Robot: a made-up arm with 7 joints.
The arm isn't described. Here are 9 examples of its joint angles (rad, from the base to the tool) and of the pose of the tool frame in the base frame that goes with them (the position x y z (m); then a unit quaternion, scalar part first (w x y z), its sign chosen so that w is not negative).
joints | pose
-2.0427 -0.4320 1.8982 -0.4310 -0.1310 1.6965 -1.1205 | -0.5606 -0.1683 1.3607 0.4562 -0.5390 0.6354 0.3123
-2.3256 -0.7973 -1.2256 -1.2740 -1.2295 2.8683 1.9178 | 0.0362 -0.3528 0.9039 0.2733 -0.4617 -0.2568 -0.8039
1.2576 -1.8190 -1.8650 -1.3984 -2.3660 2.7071 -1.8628 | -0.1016 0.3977 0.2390 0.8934 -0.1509 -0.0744 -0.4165
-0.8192 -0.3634 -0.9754 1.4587 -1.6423 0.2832 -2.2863 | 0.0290 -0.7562 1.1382 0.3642 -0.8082 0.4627 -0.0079
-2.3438 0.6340 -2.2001 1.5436 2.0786 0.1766 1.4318 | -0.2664 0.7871 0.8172 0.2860 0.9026 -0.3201 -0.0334
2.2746 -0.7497 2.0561 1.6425 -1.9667 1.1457 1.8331 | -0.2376 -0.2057 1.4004 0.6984 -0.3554 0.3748 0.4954
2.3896 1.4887 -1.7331 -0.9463 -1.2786 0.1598 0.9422 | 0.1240 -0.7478 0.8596 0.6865 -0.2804 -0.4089 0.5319
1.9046 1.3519 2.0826 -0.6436 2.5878 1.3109 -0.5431 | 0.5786 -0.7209 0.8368 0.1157 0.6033 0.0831 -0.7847
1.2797 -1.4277 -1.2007 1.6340 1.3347 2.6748 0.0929 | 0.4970 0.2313 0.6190 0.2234 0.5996 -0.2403 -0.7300
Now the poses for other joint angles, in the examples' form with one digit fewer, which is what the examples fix.
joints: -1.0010 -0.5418 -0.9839 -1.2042 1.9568 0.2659 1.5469
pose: 0.479 0.036 1.382 0.121 0.196 0.399 -0.887
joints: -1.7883 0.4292 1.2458 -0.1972 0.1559 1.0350 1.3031
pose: -0.209 0.486 1.533 0.432 0.760 0.126 -0.469
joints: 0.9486 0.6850 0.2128 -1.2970 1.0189 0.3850 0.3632
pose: -0.370 -0.747 0.830 0.503 0.749 0.063 0.427
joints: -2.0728 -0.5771 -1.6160 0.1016 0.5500 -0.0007 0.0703
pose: -0.503 -0.361 1.507 0.907 0.169 0.103 0.372
